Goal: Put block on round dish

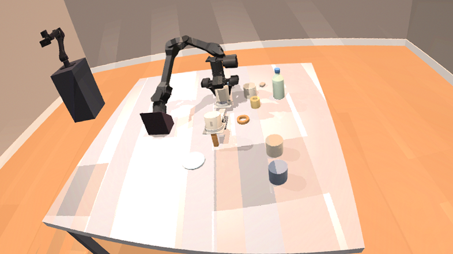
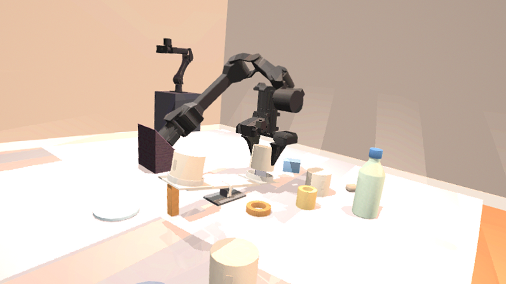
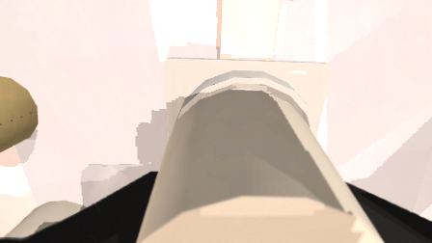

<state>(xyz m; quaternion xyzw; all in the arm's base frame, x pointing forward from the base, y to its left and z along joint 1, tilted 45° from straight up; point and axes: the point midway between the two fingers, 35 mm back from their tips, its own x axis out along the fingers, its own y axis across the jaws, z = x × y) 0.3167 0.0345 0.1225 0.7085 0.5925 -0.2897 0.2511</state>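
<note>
The grey block lies 30 mm below my gripper tip. The rest, counted from my gripper tip: blue block 10 mm behind, 210 mm to the left, 50 mm below; yellow cylinder 160 mm ahead, 30 mm to the right, 50 mm below; brown pebble 220 mm ahead, 180 mm to the left, 60 mm below.
</note>
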